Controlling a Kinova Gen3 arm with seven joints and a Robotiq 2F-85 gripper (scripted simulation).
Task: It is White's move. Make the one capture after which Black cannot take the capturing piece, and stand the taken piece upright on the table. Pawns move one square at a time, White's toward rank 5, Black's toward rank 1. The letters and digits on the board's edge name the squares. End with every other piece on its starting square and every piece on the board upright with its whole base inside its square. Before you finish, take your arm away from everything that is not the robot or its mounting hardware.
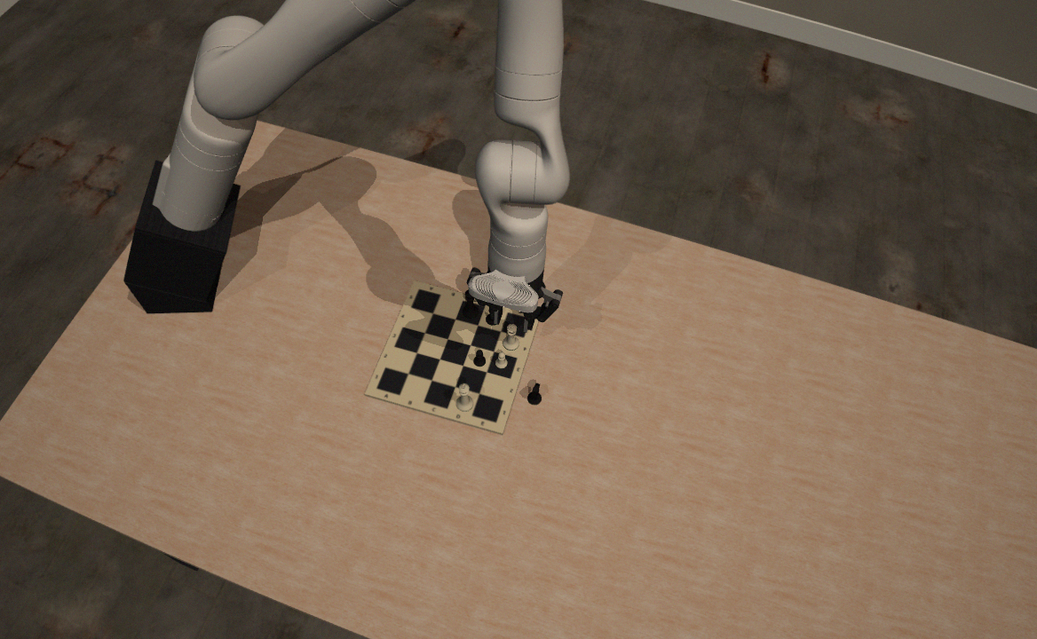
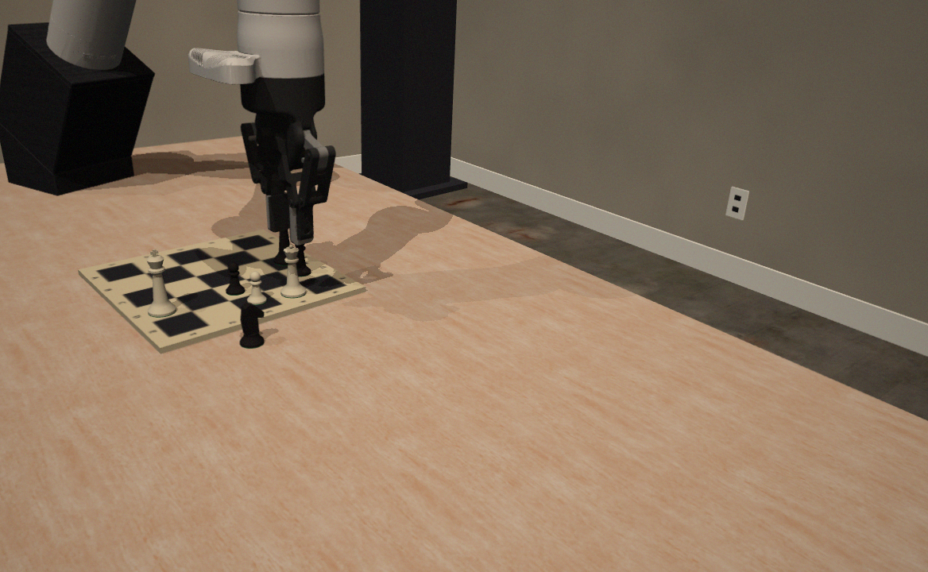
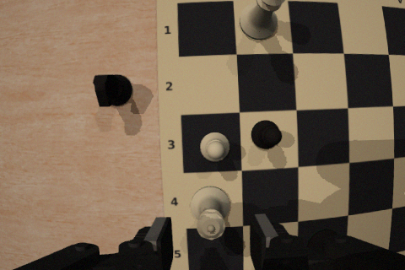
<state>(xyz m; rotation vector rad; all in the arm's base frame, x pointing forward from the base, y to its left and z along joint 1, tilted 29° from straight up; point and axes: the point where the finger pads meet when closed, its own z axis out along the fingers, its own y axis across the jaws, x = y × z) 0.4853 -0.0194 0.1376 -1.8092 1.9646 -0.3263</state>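
The white queen lies 5 cm below my hand. From my hand the other things lie so: black pawn (4 cm behind, 4 cm to the right, 7 cm below); white pawn (1 cm behind, 4 cm to the right, 7 cm below); black king (8 cm behind, 4 cm to the left, 5 cm below).
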